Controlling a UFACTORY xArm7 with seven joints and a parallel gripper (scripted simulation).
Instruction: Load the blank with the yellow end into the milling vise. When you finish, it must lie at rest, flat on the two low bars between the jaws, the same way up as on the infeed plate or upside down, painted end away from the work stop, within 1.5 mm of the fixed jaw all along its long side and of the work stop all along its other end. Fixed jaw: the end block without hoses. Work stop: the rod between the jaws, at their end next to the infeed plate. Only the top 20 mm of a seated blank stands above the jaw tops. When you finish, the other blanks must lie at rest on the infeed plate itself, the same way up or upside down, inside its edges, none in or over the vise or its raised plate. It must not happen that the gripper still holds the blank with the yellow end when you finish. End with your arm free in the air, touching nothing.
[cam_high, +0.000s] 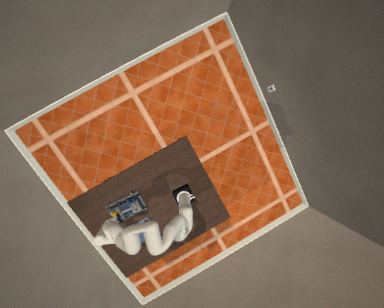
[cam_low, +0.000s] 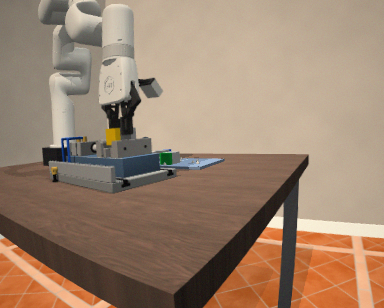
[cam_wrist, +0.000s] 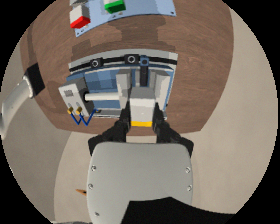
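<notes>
Now: the yellow-ended blank 20 mm below my hand. Also, from my hand: grey jaw block (50 mm below, 30 mm ahead, 10 mm to the left); green-ended blank (230 mm to the left, 100 mm below, 90 mm behind); milling vise (90 mm below, 70 mm behind).
</notes>
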